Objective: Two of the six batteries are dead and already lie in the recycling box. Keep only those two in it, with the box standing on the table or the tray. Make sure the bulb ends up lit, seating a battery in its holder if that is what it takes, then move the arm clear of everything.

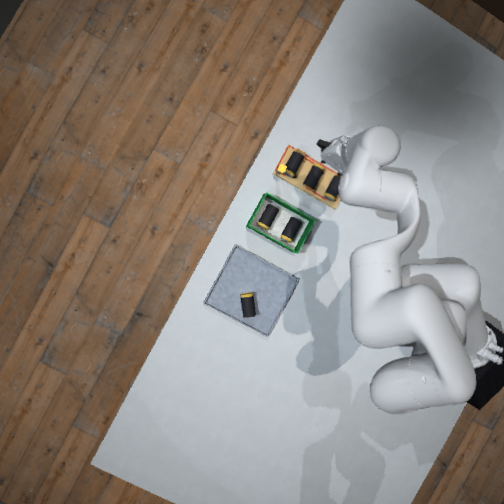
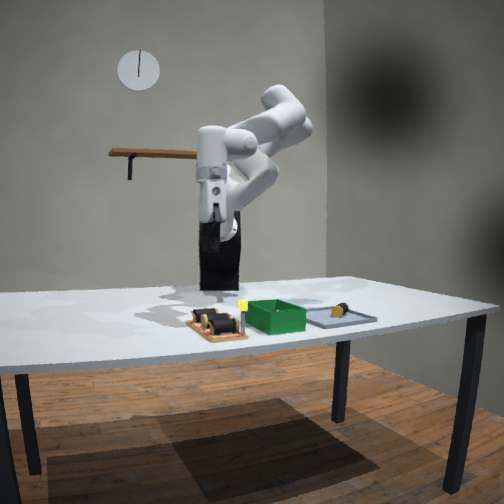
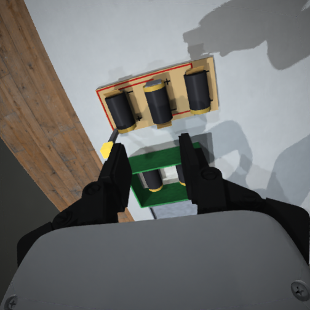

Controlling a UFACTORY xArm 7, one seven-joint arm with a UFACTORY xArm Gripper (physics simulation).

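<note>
The battery holder (image 1: 300,184) (image 3: 140,100) carries three black batteries side by side. The middle battery (image 1: 314,177) (image 3: 158,105) has its gold end opposite to the outer two. The bulb (image 1: 282,168) (image 2: 243,305) (image 3: 106,150) on its post is bright yellow and looks lit. The green recycling box (image 1: 273,239) (image 2: 287,320) (image 3: 157,159) stands upright on the table with two batteries (image 1: 268,216) (image 1: 291,229) inside. A sixth battery (image 1: 248,305) (image 2: 340,310) lies on the grey tray (image 1: 235,275). My gripper (image 2: 212,245) (image 3: 153,153) is partly open and empty, raised above the holder and apart from it.
The white table (image 1: 200,400) (image 2: 100,325) bears the holder, box and tray in a row near its long edge. The box stands between holder and tray. The arm (image 1: 380,320) (image 2: 270,122) reaches over the table from its black base (image 2: 220,275). A wall shelf (image 2: 155,153) is behind.
</note>
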